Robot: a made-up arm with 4 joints.
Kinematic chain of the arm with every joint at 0, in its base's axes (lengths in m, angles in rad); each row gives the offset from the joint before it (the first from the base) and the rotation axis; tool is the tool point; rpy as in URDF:
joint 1: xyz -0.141 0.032 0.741 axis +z
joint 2: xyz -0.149 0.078 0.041 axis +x
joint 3: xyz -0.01 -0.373 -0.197 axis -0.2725 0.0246 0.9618
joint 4: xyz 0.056 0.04 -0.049 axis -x
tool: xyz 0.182 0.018 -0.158 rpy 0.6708 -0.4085 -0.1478
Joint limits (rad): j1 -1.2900..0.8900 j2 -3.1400..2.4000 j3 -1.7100..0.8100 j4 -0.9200..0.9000
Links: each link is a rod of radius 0.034 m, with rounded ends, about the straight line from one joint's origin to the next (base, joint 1, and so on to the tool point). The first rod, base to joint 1, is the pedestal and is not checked.
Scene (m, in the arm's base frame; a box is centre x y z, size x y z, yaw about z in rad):
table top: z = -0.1
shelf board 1: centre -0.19 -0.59 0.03 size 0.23 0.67 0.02 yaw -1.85
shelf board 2: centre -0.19 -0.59 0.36 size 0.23 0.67 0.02 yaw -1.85
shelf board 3: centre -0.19 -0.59 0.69 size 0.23 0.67 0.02 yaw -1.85
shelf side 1: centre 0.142 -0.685 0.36 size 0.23 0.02 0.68 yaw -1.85
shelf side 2: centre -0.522 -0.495 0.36 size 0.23 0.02 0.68 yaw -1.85
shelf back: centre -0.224 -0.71 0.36 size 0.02 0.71 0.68 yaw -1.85
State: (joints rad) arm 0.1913 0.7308 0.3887 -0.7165
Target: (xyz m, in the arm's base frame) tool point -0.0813 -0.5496 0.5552
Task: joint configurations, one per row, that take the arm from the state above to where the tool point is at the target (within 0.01 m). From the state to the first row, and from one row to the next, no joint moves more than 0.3 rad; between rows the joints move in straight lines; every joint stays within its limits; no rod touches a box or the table.
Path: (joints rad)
1: 0.1925 0.5542 0.1088 -0.5146
2: 0.1937 0.3776 -0.1710 -0.3127
3: 0.1948 0.2010 -0.4509 -0.1108
4: 0.1960 0.0243 -0.7307 0.0911
5: 0.1972 -0.1523 -1.0106 0.2930
6: 0.1984 -0.3289 -1.2904 0.4949

